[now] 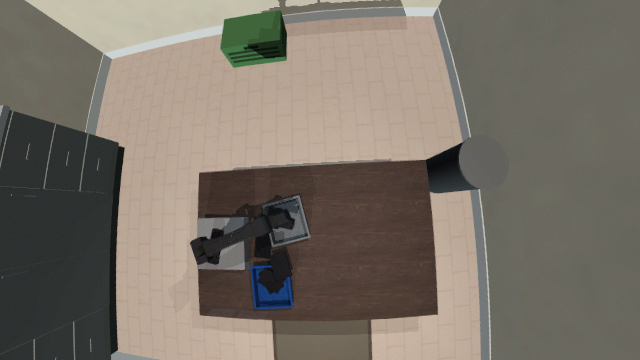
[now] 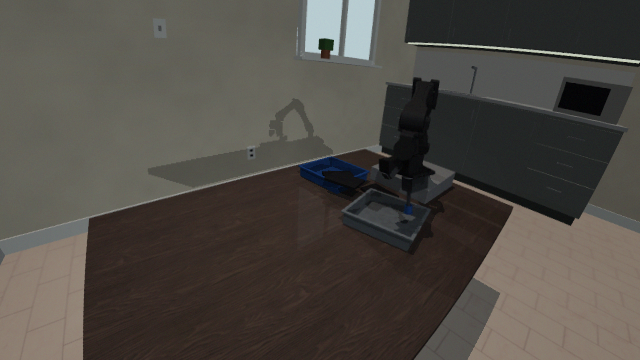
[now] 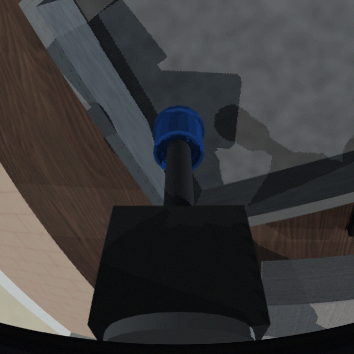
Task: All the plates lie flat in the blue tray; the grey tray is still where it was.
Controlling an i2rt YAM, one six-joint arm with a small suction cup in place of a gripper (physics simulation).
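Frame: origin at the arm's base, x back, y right, z up, level; metres.
Seen in the pictures: hand, its tool point: [image 2: 408, 212] [image 3: 178, 128].
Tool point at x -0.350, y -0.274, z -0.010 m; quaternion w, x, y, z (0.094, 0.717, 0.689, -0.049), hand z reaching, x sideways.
Note:
Offsets run from my tool point to a thing's top centre. Level surfaces: height alone.
My suction cup [image 3: 179, 135] [image 2: 408, 208] is blue, on a black stem, and carries nothing. It hangs low inside the grey tray @[dx -0.035, dy +0.056, dz -0.013 m] [image 1: 306, 222] [image 2: 376, 230] [image 3: 105, 88], close to the wall on the robot's side; the arm's shadows lie on the tray floor. The blue tray @[dx -0.013, dy +0.439, dz -0.013 m] [image 1: 256, 293] [image 2: 313, 172] stands beside it at the table's edge. One dark square plate @[dx +0.000, dy +0.414, dz -0.038 m] [image 1: 269, 281] lies in the blue tray. A second plate @[dx -0.048, dy +0.305, dz -0.002 m] [image 1: 282, 263] [image 2: 343, 180] rests across its rim. A third plate @[dx +0.088, dy +0.230, dz -0.052 m] [image 1: 262, 247] lies on the table between the two trays.
The arm's grey base block [image 1: 226, 261] [image 2: 436, 183] stands at the table's left edge next to both trays. The brown table @[dz -0.063 m] [image 1: 366, 251] stretches out to the right. A dark cylinder [image 1: 469, 163] stands off its far right corner. Dark cabinets [image 1: 44, 201] stand behind the base.

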